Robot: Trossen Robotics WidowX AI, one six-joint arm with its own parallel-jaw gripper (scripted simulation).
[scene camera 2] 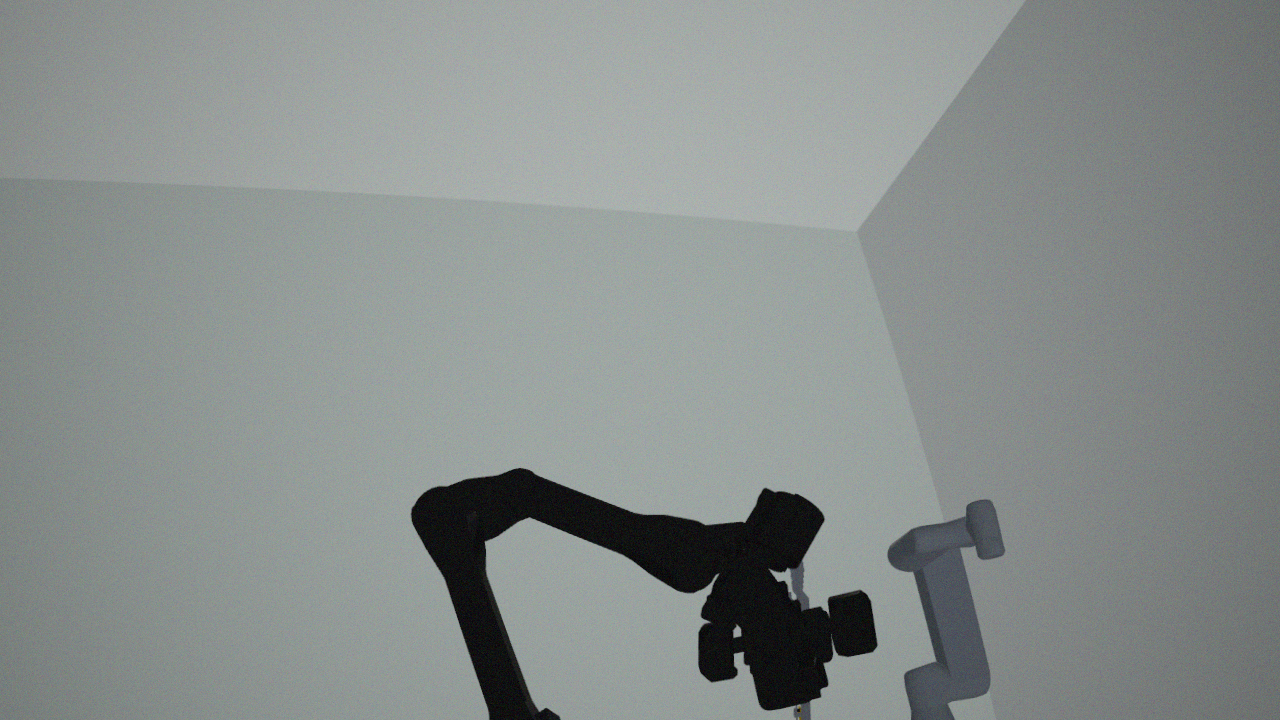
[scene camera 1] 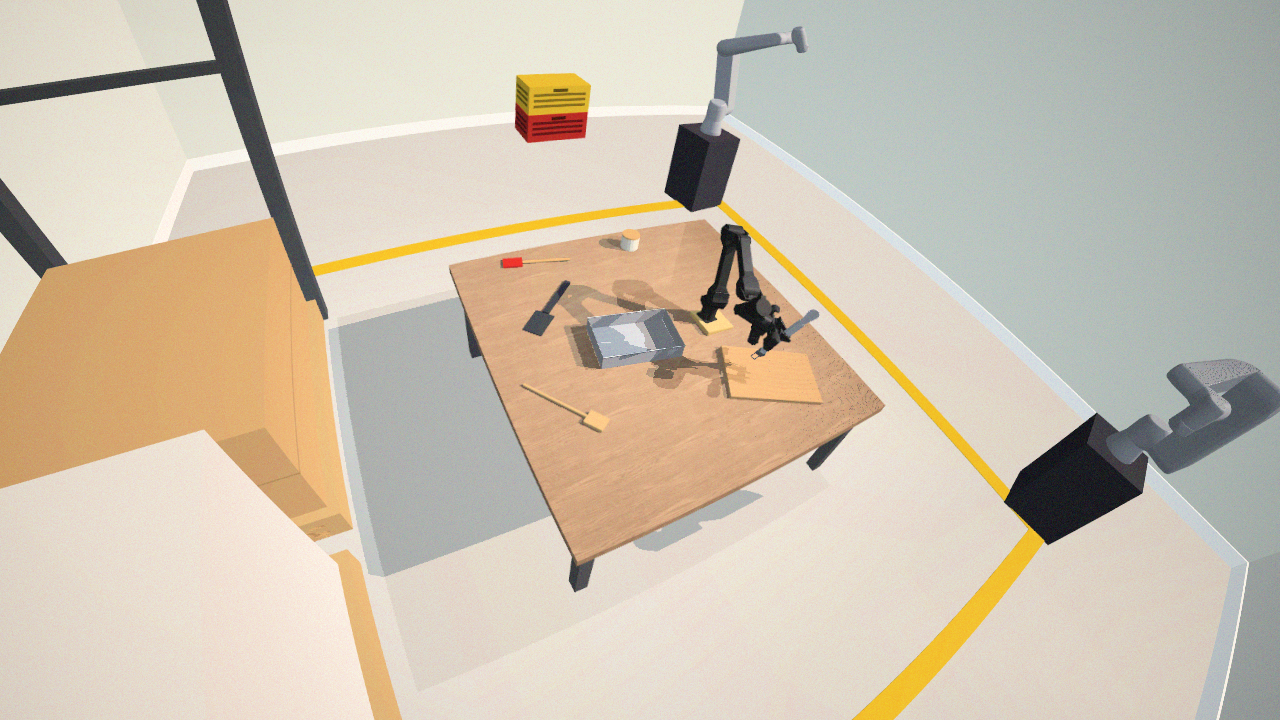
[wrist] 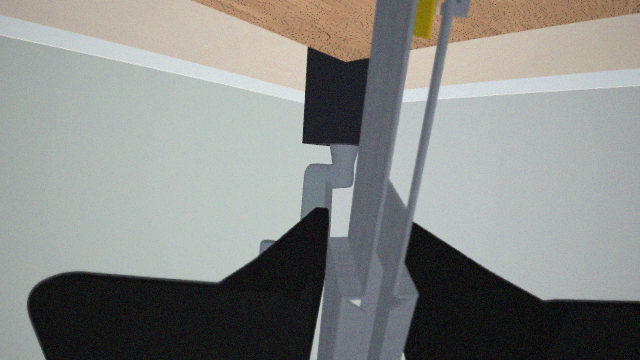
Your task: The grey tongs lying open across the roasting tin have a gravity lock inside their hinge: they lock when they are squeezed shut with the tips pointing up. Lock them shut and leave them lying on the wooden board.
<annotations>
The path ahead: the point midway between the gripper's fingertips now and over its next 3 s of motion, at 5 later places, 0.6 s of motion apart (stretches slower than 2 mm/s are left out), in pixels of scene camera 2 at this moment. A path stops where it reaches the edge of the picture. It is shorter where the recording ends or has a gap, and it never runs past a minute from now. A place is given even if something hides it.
The gripper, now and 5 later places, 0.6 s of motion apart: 809,668; 821,677; 836,692; 834,705; 821,707; 815,704
</annotations>
